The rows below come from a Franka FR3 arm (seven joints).
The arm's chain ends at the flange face. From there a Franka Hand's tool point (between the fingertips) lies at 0.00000 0.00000 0.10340 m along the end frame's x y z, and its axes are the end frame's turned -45 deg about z.
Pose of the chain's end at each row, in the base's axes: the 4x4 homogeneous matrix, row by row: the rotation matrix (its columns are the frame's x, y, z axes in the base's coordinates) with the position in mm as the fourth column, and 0 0 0 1 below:
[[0.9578 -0.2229 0.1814 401.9], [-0.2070 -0.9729 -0.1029 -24.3], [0.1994 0.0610 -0.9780 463.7], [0 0 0 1]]
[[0.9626 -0.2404 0.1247 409.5], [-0.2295 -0.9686 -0.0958 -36.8], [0.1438 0.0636 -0.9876 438.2], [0 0 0 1]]
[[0.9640 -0.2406 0.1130 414.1], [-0.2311 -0.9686 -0.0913 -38.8], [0.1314 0.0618 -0.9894 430.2], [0 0 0 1]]
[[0.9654 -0.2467 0.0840 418.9], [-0.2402 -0.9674 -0.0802 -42.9], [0.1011 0.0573 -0.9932 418.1], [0 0 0 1]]
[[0.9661 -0.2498 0.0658 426.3], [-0.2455 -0.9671 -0.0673 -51.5], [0.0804 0.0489 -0.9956 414.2], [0 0 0 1]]
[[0.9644 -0.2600 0.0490 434.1], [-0.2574 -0.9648 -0.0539 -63.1], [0.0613 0.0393 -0.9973 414.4], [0 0 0 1]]
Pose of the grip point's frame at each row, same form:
[[0.8349 0.5197 0.1814 420.7], [0.5416 -0.8343 -0.1029 -34.9], [0.0979 0.1841 -0.9780 362.6], [0 0 0 1]]
[[0.8506 0.5107 0.1247 422.4], [0.5226 -0.8472 -0.0958 -46.7], [0.0567 0.1467 -0.9876 336.1], [0 0 0 1]]
[[0.8518 0.5115 0.1130 425.8], [0.5215 -0.8483 -0.0913 -48.2], [0.0492 0.1366 -0.9894 327.9], [0 0 0 1]]
[[0.8571 0.5082 0.0840 427.6], [0.5142 -0.8539 -0.0802 -51.2], [0.0310 0.1120 -0.9932 315.4], [0 0 0 1]]
[[0.8598 0.5065 0.0658 433.1], [0.5102 -0.8574 -0.0673 -58.5], [0.0223 0.0914 -0.9956 311.3], [0 0 0 1]]
[[0.8658 0.4981 0.0490 439.2], [0.5002 -0.8642 -0.0539 -68.7], [0.0156 0.0711 -0.9973 311.3], [0 0 0 1]]

